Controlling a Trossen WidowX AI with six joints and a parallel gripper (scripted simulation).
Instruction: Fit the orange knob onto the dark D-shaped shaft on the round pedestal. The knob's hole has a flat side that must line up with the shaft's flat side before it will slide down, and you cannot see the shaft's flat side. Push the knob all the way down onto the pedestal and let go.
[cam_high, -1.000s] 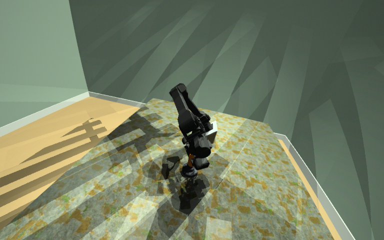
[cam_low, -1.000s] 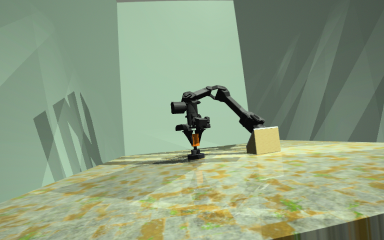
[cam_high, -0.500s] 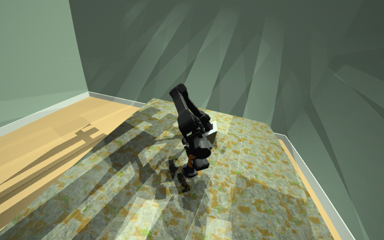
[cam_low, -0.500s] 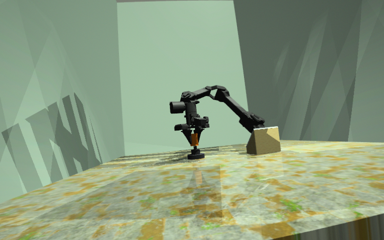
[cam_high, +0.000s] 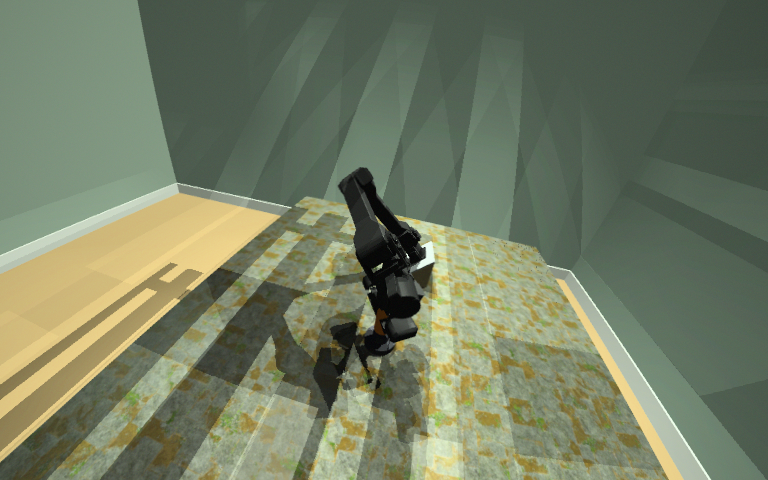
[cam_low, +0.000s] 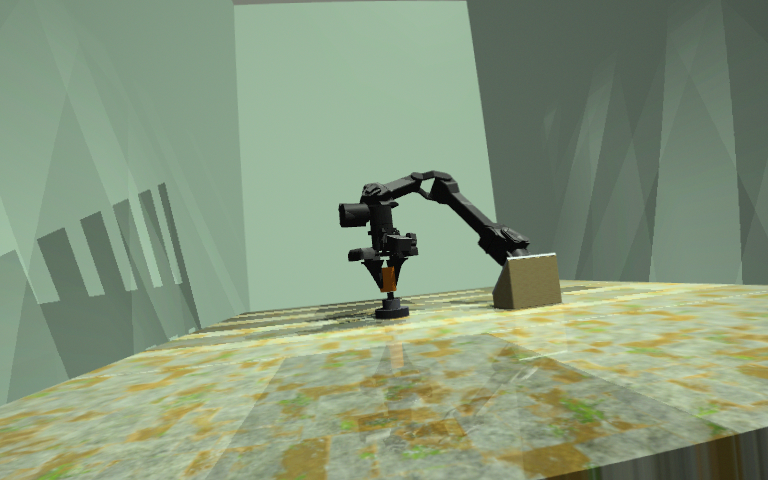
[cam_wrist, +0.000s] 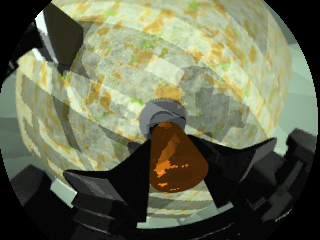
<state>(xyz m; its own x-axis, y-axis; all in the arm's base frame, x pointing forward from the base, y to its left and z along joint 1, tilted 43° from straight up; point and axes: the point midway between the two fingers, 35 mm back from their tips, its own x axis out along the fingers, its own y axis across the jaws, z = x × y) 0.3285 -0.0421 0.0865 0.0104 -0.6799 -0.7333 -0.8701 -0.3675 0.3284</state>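
The D-shaped shaft lies 4 cm below my gripper tip. From my gripper tip the other things lie so: orange knob 2 cm above.
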